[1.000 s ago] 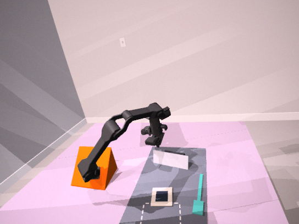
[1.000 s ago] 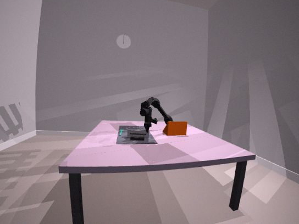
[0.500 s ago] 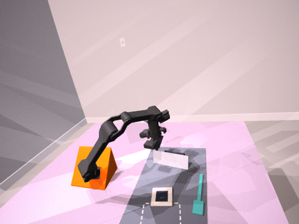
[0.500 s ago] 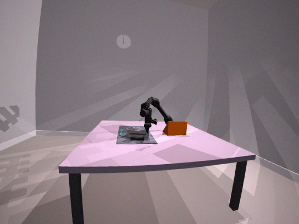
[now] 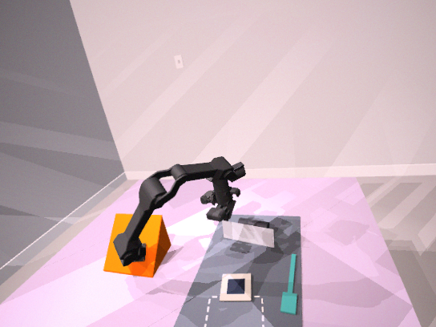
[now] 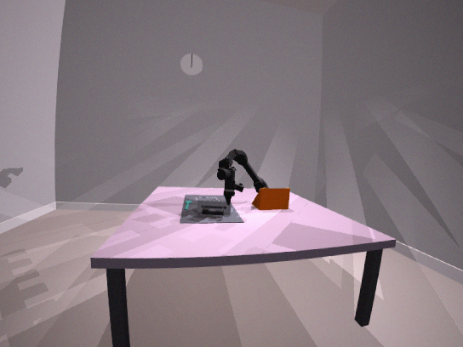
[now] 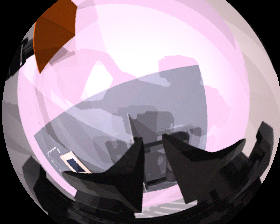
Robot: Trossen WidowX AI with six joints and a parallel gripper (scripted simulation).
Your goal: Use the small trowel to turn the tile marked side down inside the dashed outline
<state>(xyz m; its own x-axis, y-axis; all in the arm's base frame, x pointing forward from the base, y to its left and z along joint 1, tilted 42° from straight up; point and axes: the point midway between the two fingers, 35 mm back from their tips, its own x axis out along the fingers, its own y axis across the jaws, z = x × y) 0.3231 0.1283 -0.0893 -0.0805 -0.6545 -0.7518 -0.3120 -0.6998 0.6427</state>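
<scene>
The small trowel is 11 cm ahead of my gripper tip, 2 cm to the right of it and 3 cm below it. Also, from my gripper tip: tile: 5 cm ahead, 25 cm to the right, 6 cm below; grey mat: 8 cm ahead, 21 cm to the right, 8 cm below; teal trowel-shaped tool: 21 cm ahead, 25 cm to the right, 6 cm below.
</scene>
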